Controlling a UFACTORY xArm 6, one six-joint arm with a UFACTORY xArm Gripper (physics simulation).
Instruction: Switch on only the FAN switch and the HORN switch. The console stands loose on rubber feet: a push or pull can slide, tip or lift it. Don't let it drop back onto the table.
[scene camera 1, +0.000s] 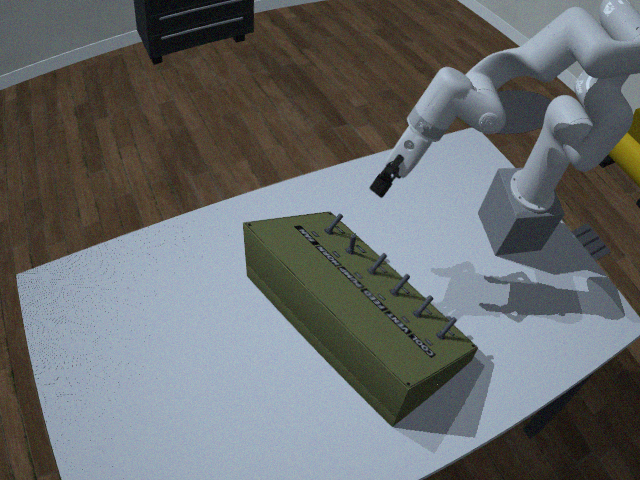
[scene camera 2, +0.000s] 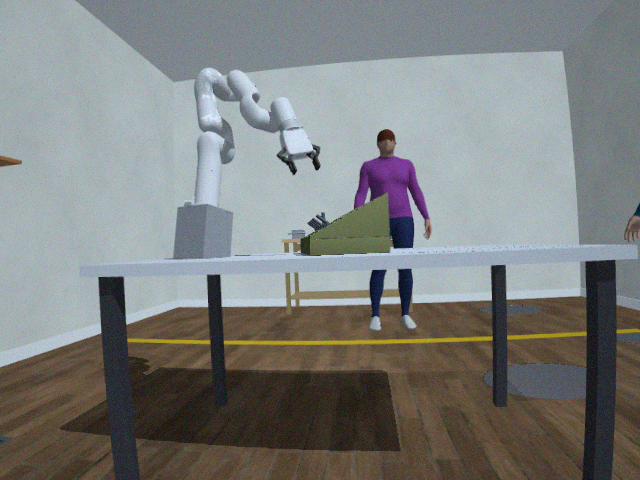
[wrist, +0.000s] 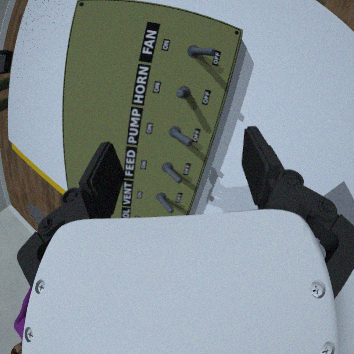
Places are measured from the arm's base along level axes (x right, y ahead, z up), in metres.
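Where they show: gripper, between the fingertips: (scene camera 1: 385, 183) (scene camera 2: 307, 170) (wrist: 178, 150); arm's base, origin of its link: (scene camera 1: 532, 191) (scene camera 2: 205, 209).
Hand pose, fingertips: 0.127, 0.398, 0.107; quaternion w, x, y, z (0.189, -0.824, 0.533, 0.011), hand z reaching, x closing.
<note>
Each offset is from my fingertips to the top centre of the thing, as dx, dy, dz. Level surfaces: height alone.
The olive wedge console (scene camera 1: 289, 248) (scene camera 2: 364, 229) (wrist: 100, 75) rests on the table. The FAN lever @[+0.091, +0.045, -0.160] (scene camera 1: 333, 224) (wrist: 202, 51) leans toward its OFF label. The HORN lever @[+0.018, +0.050, -0.148] (scene camera 1: 352, 243) (wrist: 183, 92) stands at a different angle from the others, pointing away from OFF. The PUMP lever @[-0.052, +0.030, -0.160] (scene camera 1: 377, 263) (wrist: 180, 135), FEED lever @[-0.124, +0.023, -0.160] (scene camera 1: 400, 284) (wrist: 172, 172) and VENT lever @[-0.196, +0.016, -0.160] (scene camera 1: 423, 306) (wrist: 165, 202) lean to OFF; the COOL lever @[-0.267, +0.008, -0.160] (scene camera 1: 446, 328) leans alike and is hidden in the wrist view. My gripper (scene camera 1: 379, 188) (scene camera 2: 305, 169) (wrist: 178, 150) is open and empty, above the console's low, lever side, touching nothing.
The white table @[dz -0.291] (scene camera 1: 155, 335) (scene camera 2: 465, 253) carries the console and the grey block (scene camera 1: 522, 222) (scene camera 2: 203, 232) under my arm. A person in purple (scene camera 2: 390, 186) stands behind the table. A dark drawer unit (scene camera 1: 196, 33) stands on the floor beyond it.
</note>
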